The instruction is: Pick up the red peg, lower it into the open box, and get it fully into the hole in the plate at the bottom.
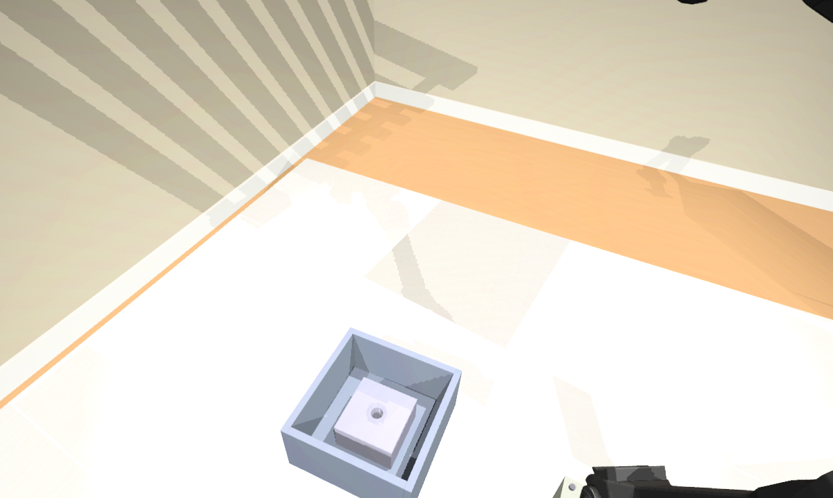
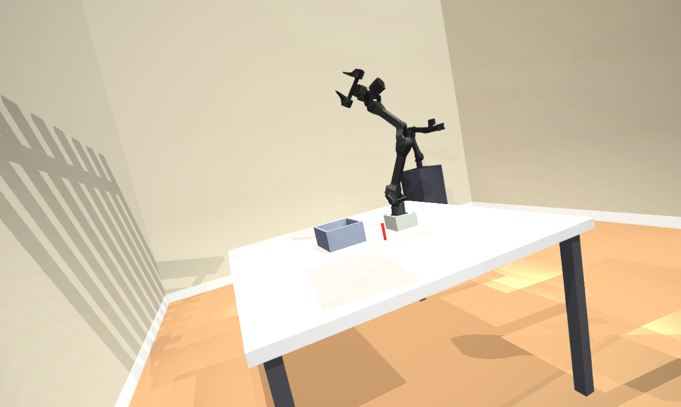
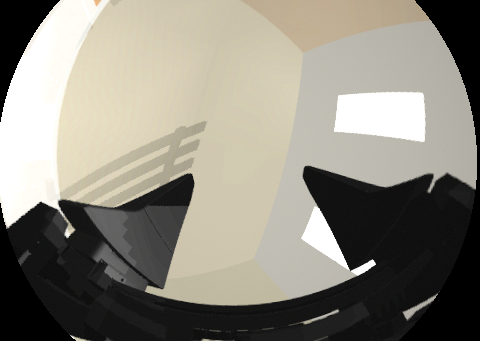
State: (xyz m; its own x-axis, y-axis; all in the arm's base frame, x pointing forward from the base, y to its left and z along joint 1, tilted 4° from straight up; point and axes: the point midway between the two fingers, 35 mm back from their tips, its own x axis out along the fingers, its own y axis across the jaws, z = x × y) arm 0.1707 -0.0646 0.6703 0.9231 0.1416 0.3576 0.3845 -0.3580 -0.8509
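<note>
My gripper tip is 720 mm above the red peg, 150 mm to the right of it and 20 mm short of it. Round my gripper tip: grey-blue box 740 mm below, 150 mm ahead, 40 mm to the right; then pale plate 720 mm below, 150 mm ahead, 40 mm to the right.
</note>
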